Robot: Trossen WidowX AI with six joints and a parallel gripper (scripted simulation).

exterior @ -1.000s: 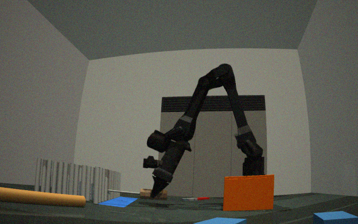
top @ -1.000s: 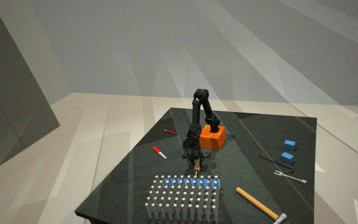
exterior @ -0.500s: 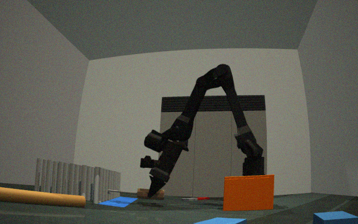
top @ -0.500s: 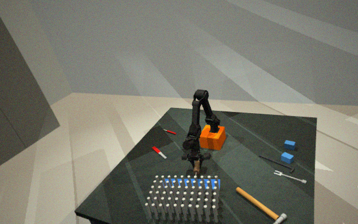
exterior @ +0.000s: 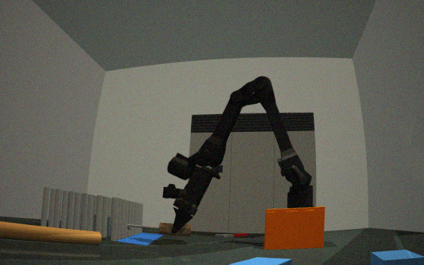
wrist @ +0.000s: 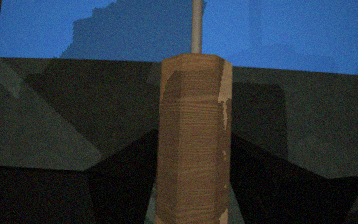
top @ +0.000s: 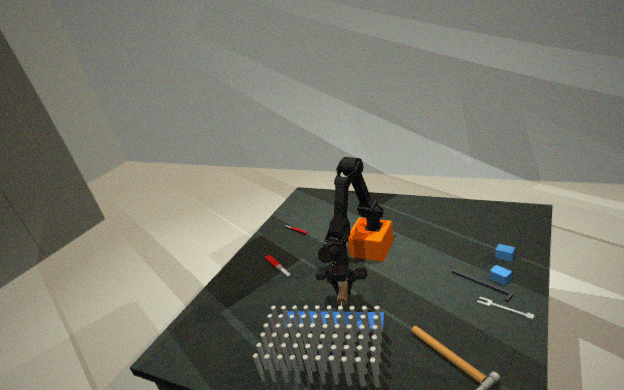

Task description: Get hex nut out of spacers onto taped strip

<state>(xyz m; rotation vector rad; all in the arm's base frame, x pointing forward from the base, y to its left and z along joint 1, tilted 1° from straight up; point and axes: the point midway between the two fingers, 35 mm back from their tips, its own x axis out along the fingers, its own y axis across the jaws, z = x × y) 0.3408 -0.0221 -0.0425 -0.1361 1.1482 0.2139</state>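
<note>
The blue taped strip is 10 cm ahead of my gripper tip, 2 cm to the right of it and 3 cm below it. The rest, counted from my gripper tip: fork tool (11 cm behind, 54 cm to the left, 2 cm below).
</note>
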